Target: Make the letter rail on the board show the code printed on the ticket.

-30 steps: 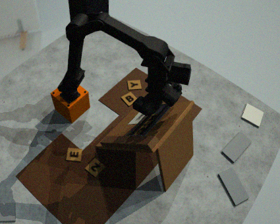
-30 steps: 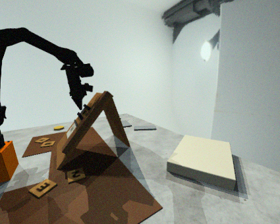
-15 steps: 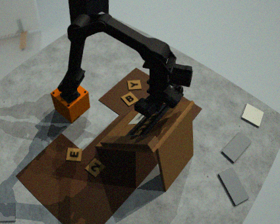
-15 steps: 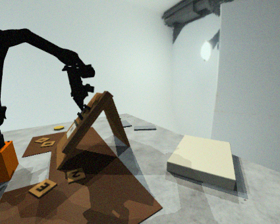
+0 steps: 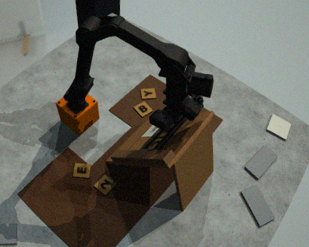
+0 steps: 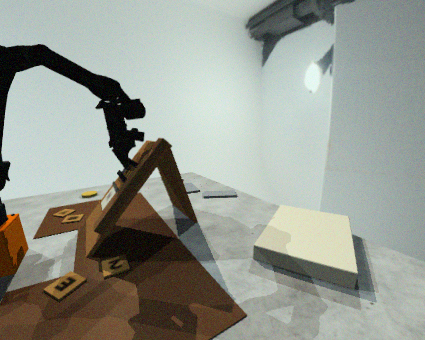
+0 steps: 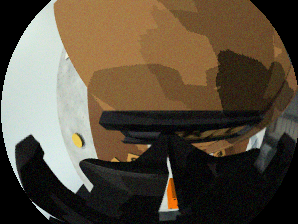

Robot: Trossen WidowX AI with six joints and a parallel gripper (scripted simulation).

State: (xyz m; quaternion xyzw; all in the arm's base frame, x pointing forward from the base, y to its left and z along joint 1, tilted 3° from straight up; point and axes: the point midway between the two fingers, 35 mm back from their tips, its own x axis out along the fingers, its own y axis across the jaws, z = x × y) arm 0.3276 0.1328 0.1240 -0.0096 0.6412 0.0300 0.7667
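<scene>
Now: gripper tip 8 cm above the white ticket, 7 cm past it and 1 cm to the left of it. From my gripper tip the other things lie so: yellow disc (36 cm to the left, 17 cm below, 16 cm behind); cream plate (42 cm to the left, 29 cm ahead, 17 cm below); letter tile (3 cm to the right).
</scene>
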